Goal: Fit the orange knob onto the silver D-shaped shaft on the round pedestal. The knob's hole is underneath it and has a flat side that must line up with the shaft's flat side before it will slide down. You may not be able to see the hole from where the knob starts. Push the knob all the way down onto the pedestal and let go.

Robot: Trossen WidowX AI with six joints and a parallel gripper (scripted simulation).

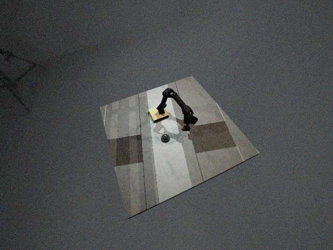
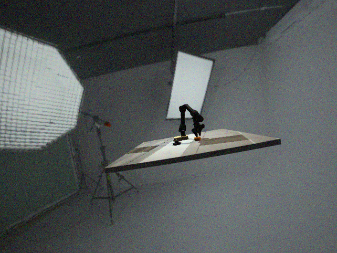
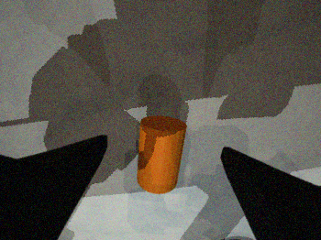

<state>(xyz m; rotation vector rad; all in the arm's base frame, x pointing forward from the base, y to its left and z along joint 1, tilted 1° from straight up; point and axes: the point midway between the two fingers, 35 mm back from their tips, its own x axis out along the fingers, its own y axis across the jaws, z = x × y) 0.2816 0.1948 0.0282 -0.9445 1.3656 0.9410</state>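
Right now the orange knob is 20 mm below my gripper tip. From my gripper tip the other things lie so: dark round pedestal (240 mm to the right, 50 mm ahead, 10 mm below).
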